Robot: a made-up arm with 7 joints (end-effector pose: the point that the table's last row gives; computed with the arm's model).
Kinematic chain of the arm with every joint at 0, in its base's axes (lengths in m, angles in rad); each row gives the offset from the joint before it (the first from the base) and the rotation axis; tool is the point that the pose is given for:
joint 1: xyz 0 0 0.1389 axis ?
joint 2: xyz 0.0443 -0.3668 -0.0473 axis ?
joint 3: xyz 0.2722 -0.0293 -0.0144 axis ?
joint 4: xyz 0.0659 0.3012 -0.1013 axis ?
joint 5: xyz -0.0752 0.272 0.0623 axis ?
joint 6: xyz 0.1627 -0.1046 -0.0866 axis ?
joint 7: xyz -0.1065 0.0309 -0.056 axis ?
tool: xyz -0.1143 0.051 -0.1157
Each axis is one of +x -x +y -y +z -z.
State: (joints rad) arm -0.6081 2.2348 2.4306 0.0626 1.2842 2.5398 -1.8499
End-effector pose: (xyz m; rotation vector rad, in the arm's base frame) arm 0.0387 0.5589 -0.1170 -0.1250 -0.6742 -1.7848
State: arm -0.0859 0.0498 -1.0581 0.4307 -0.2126 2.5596 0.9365
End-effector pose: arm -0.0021 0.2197 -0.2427 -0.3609 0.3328 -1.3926
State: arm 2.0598 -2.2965 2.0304 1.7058 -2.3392 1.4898 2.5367
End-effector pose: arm -0.5402 -0.1644 1.0282 -1.2394 -0.9186 1.6693
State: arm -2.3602 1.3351 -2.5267 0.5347 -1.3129 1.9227 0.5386
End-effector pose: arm 0.3885 0.7226 -0.3725 -1.3362 1.9403 -1.7893
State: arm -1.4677 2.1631 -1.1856 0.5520 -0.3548 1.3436 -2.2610
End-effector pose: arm -0.1228 0.1973 -0.7321 -0.8967 -0.6266 -1.9652
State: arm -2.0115 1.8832 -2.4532 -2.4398 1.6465 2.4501 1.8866
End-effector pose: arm 0.1842 -0.2212 0.0594 1.4795 1.0261 1.5130
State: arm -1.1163 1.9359 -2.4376 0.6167 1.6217 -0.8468 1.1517
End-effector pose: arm 0.3246 0.1326 0.1160 1.5463 1.5124 0.2081
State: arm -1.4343 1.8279 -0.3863 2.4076 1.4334 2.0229 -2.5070
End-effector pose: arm 0.0896 0.2024 0.0975 -0.6373 2.4686 0.3558
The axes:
joint 1: -x
joint 2: +z
joint 3: -z
joint 4: -x
joint 5: +y
joint 6: -z
joint 7: -x

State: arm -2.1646 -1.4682 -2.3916 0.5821 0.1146 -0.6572 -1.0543
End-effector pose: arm -0.3475 0.5490 -0.1101 1.8791 -0.9139 1.5574
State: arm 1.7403 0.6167 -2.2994 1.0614 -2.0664 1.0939 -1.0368
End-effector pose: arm 0.0741 -0.2171 1.1834 2.1191 1.7299 0.1014
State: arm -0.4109 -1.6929 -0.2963 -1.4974 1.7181 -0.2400 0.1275
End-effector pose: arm 0.0816 -0.3337 0.0247 1.8690 0.0173 0.4180
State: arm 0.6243 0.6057 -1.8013 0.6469 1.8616 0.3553 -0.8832
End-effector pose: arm -0.0322 -0.8783 0.3858 -1.6405 0.4842 0.6611
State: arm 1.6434 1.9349 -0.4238 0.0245 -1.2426 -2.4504 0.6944
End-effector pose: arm -0.5110 0.1374 0.2248 -1.4656 0.7260 -2.0115
